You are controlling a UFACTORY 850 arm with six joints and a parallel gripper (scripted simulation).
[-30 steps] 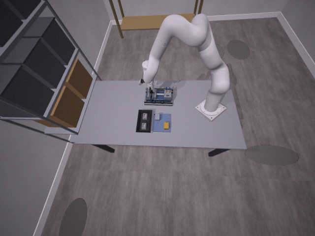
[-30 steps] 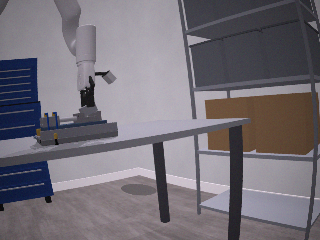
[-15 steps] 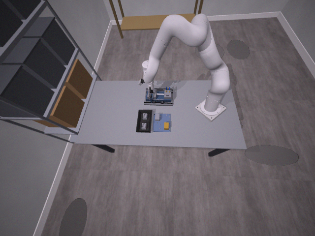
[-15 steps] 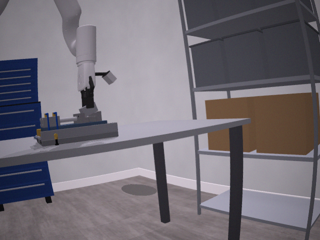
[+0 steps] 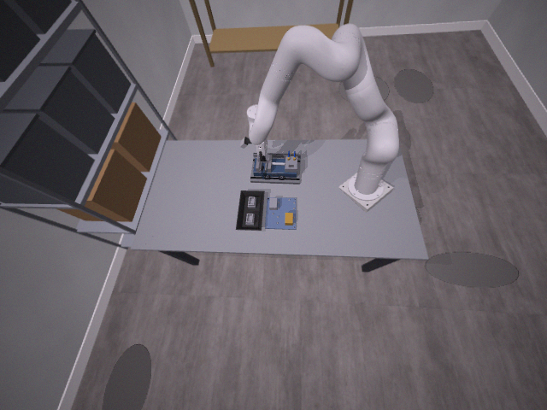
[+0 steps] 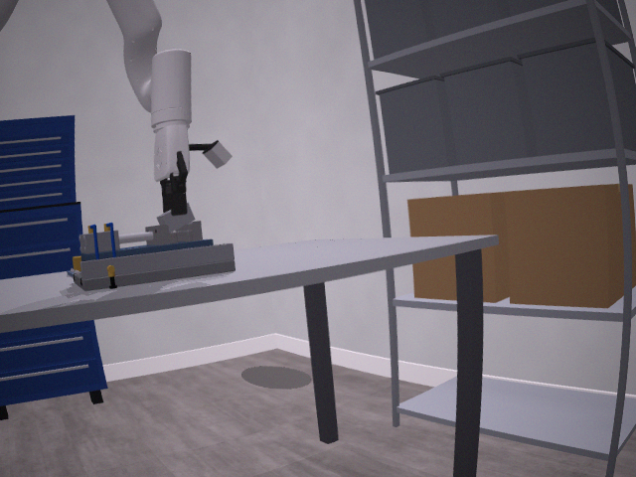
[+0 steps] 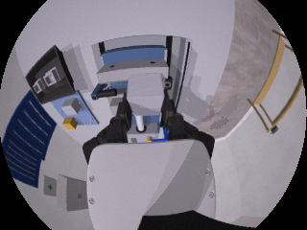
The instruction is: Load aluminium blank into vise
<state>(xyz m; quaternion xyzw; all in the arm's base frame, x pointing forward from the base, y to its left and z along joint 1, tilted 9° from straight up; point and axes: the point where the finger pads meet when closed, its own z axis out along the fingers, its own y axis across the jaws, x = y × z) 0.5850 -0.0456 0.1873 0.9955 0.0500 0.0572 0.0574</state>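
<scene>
My gripper is now 200 mm past the brass blank, 330 mm to the right of it and 100 mm above it.
</scene>
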